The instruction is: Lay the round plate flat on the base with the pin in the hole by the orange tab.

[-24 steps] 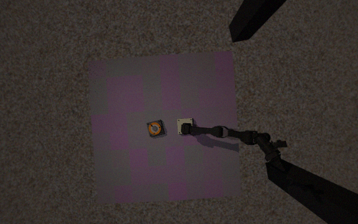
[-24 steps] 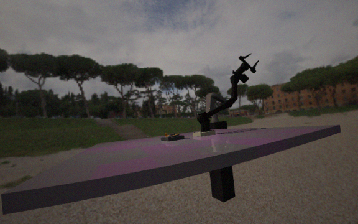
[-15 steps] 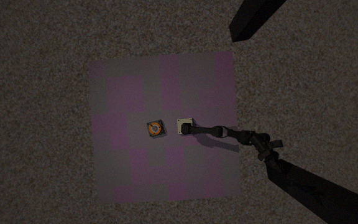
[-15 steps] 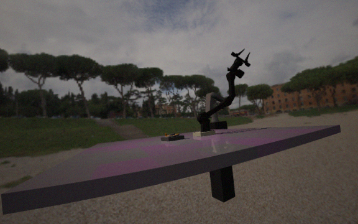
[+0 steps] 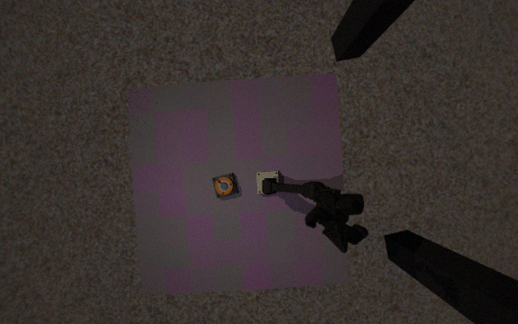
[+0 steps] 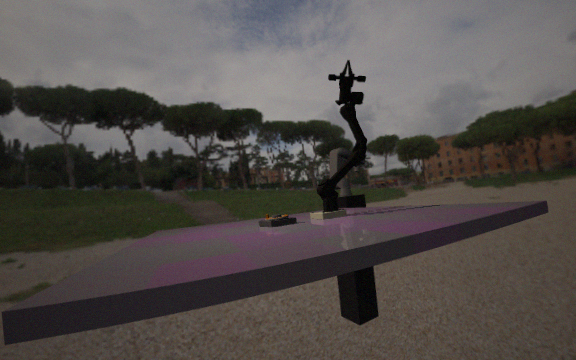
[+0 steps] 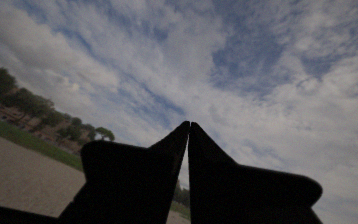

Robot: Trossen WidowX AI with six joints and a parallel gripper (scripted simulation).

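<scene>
My gripper tip is 410 mm short of the round plate, 200 mm to the left of it and 730 mm above it. From my gripper tip the other things lie so: base 400 mm ahead, 180 mm to the right, 740 mm below.
</scene>
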